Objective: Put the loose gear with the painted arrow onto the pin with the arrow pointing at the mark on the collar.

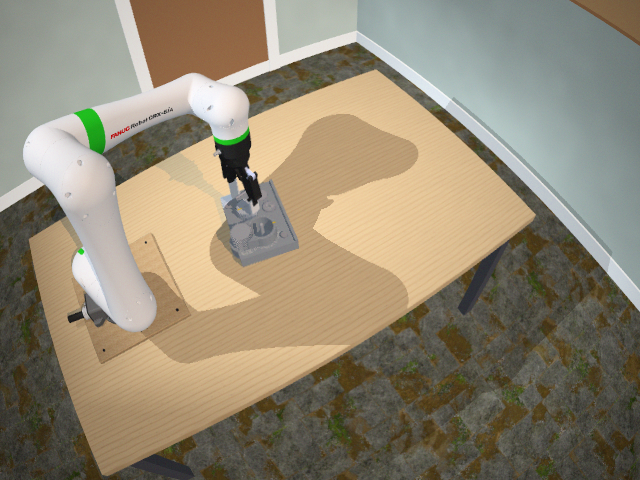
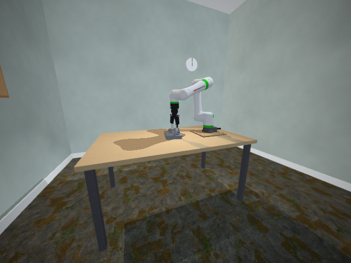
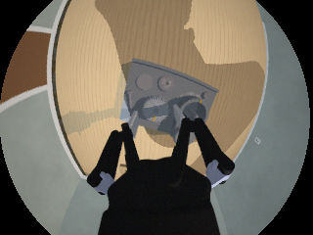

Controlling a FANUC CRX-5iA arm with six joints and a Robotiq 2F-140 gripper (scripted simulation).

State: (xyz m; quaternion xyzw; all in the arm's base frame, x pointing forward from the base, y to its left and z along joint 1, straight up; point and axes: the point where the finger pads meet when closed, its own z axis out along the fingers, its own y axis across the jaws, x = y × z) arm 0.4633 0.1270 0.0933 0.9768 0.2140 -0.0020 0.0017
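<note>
Right now the grey gear is 5 cm below my hand.
</note>
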